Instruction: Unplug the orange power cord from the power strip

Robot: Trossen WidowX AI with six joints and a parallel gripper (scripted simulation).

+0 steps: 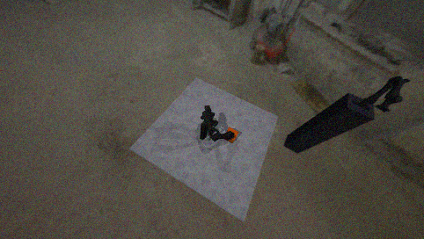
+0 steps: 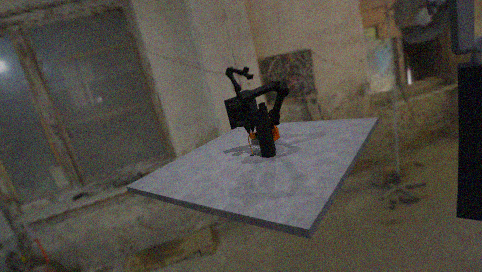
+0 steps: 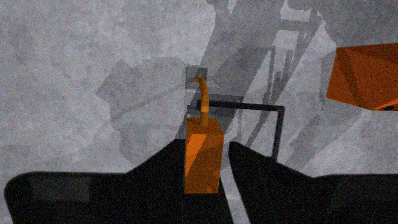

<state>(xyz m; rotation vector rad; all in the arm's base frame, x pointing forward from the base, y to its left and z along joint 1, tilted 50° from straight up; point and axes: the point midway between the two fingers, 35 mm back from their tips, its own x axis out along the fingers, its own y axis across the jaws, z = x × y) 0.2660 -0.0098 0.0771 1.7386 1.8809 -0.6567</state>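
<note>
Now: the orange plug 30 mm to the left of my gripper tip and 10 mm below it.
</note>
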